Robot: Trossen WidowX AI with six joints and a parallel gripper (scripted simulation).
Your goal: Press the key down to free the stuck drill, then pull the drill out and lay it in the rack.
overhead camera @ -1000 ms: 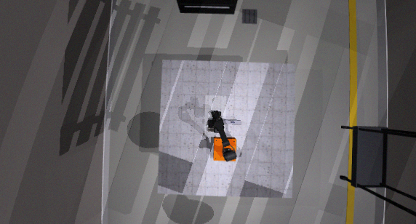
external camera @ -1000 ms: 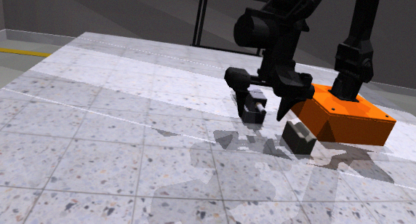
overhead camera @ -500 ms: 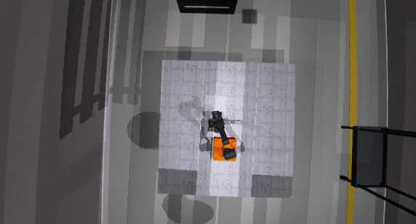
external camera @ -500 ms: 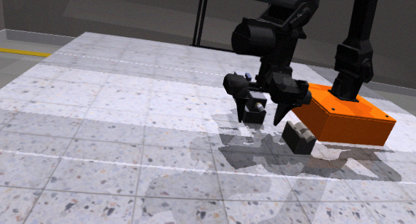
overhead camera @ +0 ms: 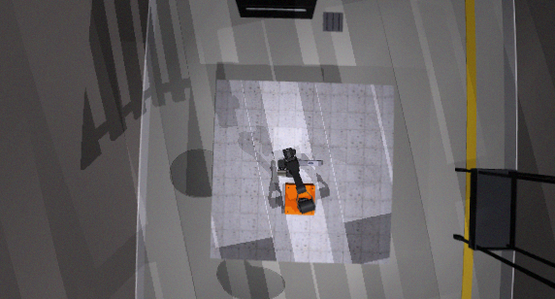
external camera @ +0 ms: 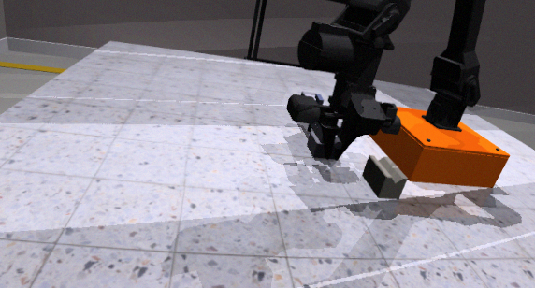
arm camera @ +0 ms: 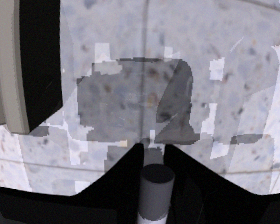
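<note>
Right now the drill is 50 mm to the right of my gripper tip and 30 mm above it. From my gripper tip the other things lie so: key 10 mm behind, 140 mm to the right, 30 mm above; block housing 10 mm behind, 110 mm to the right, 30 mm above; rack 80 mm behind, 50 mm to the left.
</note>
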